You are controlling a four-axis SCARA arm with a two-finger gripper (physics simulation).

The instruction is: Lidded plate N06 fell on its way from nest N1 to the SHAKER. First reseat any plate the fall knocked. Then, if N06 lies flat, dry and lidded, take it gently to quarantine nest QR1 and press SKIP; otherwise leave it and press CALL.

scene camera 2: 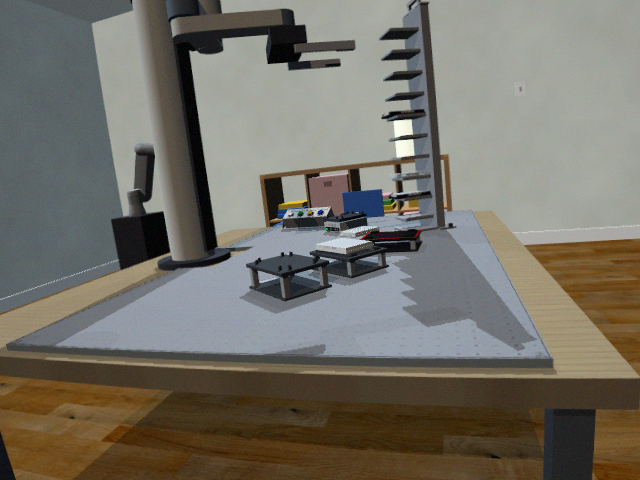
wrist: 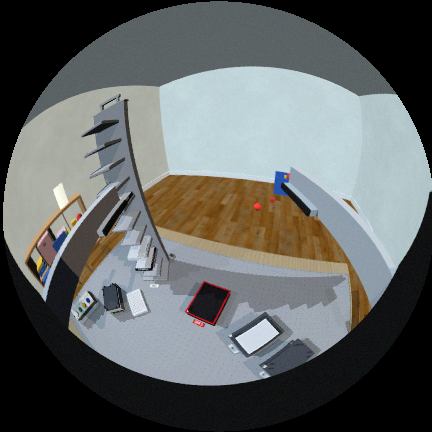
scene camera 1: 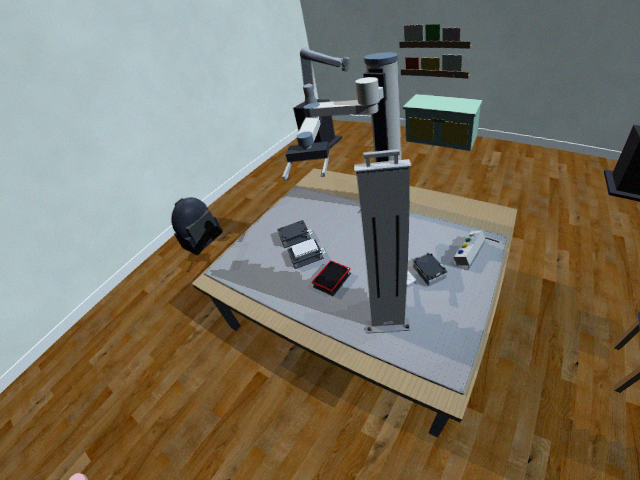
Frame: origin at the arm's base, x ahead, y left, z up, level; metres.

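Where they show: gripper, fingertip midpoint: point(scene camera 2: 346, 54) point(wrist: 198, 180) point(scene camera 1: 303, 176); arm's base, origin of the base link: point(scene camera 2: 195, 261).
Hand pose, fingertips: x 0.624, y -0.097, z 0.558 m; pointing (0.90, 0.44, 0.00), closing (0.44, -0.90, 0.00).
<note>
Things, the pixels of their top centre, and the offset from my fingertips. "*": a spot on its surface instead.
- dark shaker, surface spot: point(scene camera 2: 344, 220) * dx -0.158, dy +0.434, dz -0.499 m
- red-rimmed QR1 nest, middle of its top: point(scene camera 2: 390, 232) point(wrist: 207, 300) point(scene camera 1: 330, 274) dx +0.062, dy +0.082, dz -0.500 m
- button box, middle of its top: point(scene camera 2: 307, 208) point(scene camera 1: 471, 241) point(wrist: 78, 302) dx -0.375, dy +0.649, dz -0.462 m
- bare dark nest, middle of its top: point(scene camera 2: 285, 258) point(wrist: 291, 360) point(scene camera 1: 292, 228) dx -0.127, dy -0.291, dz -0.477 m
My gripper point(scene camera 1: 305, 176) point(scene camera 2: 347, 54) point(wrist: 198, 180) is open and empty, high above the table. A white plate point(scene camera 2: 359, 230) point(wrist: 137, 302) lies on the mat between the dark shaker point(scene camera 1: 429, 267) point(scene camera 2: 345, 222) point(wrist: 113, 297) and the red-rimmed QR1 nest point(scene camera 1: 331, 276) point(scene camera 2: 392, 235) point(wrist: 209, 303); the tower hides most of it in scene camera 1. Its lid and dryness cannot be told. Another white plate point(scene camera 1: 305, 248) point(scene camera 2: 343, 244) point(wrist: 257, 336) rests on a dark nest; its exact seating is unclear. The button box point(scene camera 1: 469, 249) point(scene camera 2: 308, 217) point(wrist: 85, 305) has coloured buttons with unreadable labels.
A tall shelf tower point(scene camera 1: 386, 206) point(scene camera 2: 431, 129) point(wrist: 111, 112) stands near the table edge, with plates on some shelves. A bare dark nest point(scene camera 1: 294, 233) point(scene camera 2: 286, 263) point(wrist: 290, 356) stands beside the loaded one. The arm's column point(scene camera 1: 392, 103) point(scene camera 2: 165, 129) rises at the opposite side.
</note>
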